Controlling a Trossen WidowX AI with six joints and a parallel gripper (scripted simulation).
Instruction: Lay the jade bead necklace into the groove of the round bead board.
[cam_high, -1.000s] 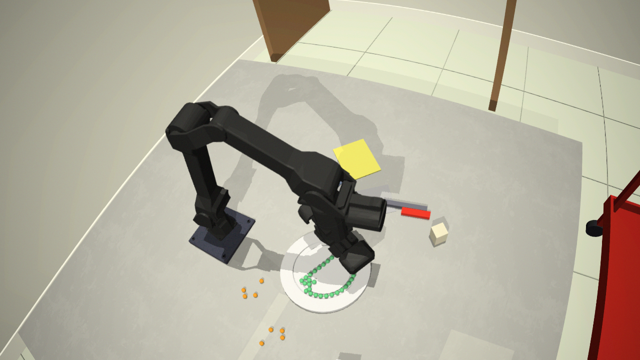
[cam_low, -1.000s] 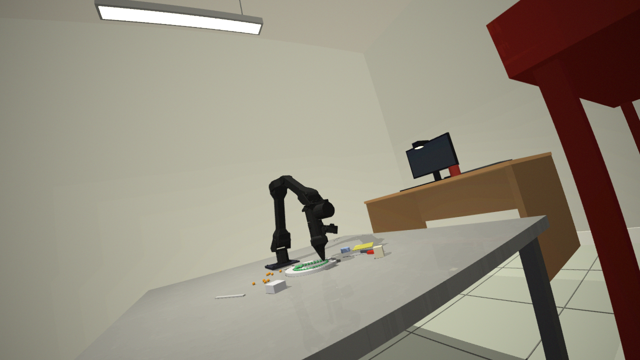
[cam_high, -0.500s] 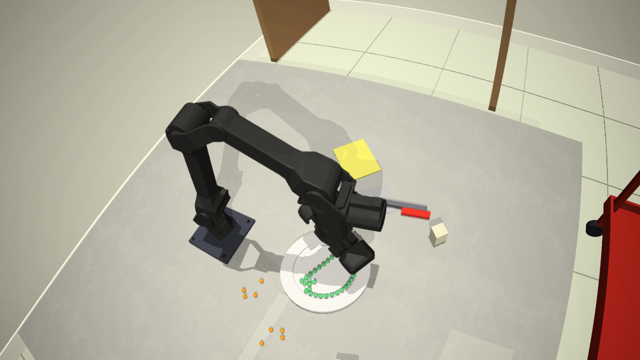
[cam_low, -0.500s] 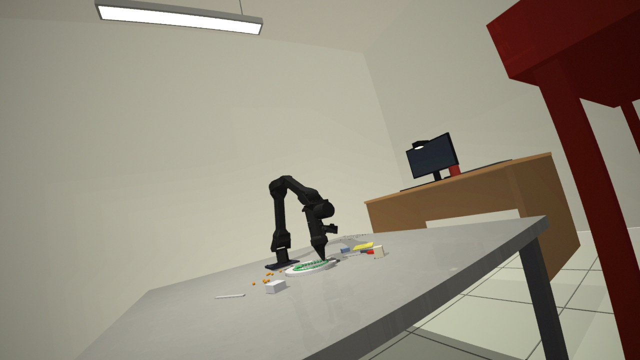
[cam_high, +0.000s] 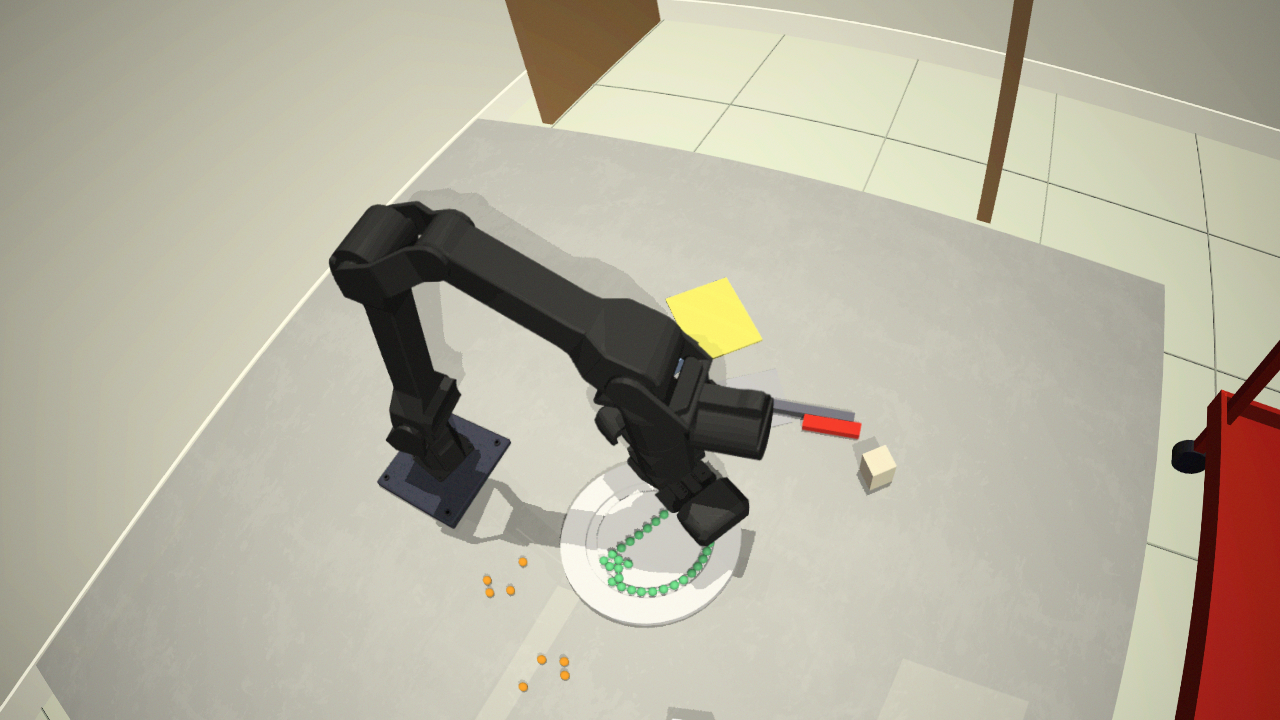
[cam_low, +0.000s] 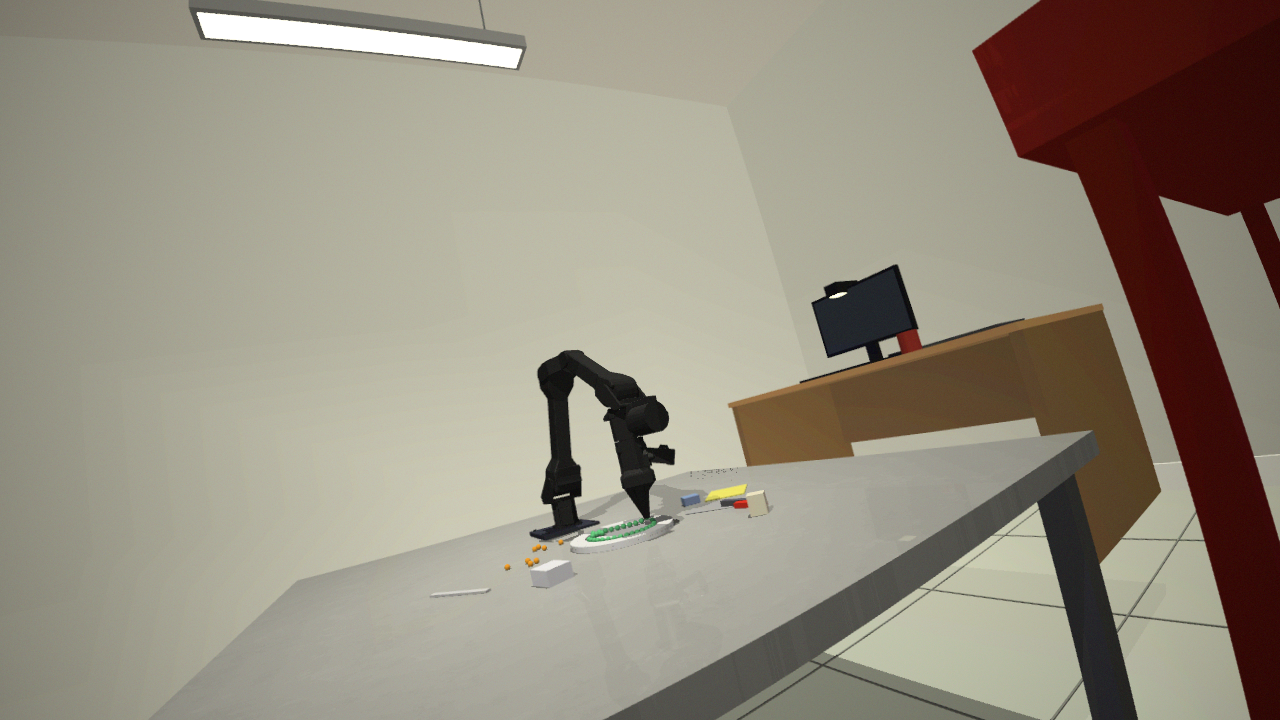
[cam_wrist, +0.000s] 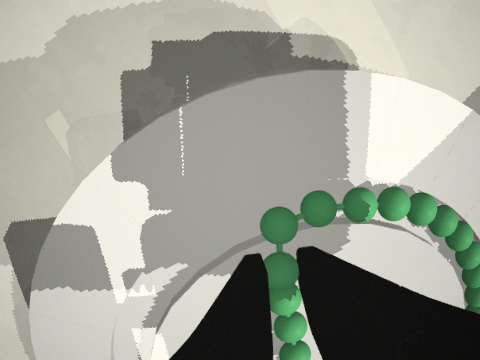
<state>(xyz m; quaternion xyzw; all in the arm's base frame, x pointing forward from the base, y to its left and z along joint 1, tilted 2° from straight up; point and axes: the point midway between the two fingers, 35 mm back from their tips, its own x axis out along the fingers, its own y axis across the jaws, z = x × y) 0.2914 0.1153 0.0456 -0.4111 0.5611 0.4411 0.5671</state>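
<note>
The inner disc is 50 mm to the right of my gripper tip and 10 mm below it. Also, from my gripper tip: grey sheet 20 mm behind, 150 mm to the left, 20 mm below; red bar 70 mm ahead, 180 mm to the left, 20 mm below; bead board 50 mm to the right, 20 mm below.
</note>
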